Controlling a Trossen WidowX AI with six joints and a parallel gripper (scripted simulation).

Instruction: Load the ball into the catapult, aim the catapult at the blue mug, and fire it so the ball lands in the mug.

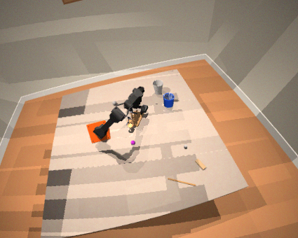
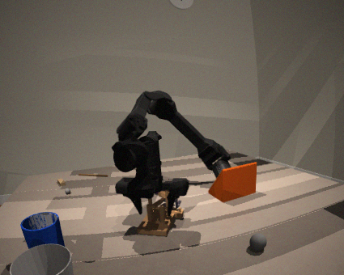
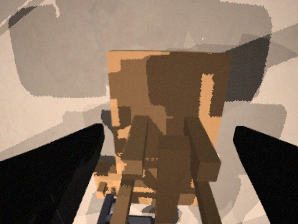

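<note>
Right now my gripper tip is 3 cm past the catapult frame, 3 cm to the left of it and 4 cm below it. Also, from my gripper tip: purple ball: 12 cm behind, 23 cm to the right, 3 cm below; blue mug: 29 cm ahead, 1 cm to the left, 1 cm below; wooden catapult: 6 cm behind, 4 cm to the right, 1 cm above.
</note>
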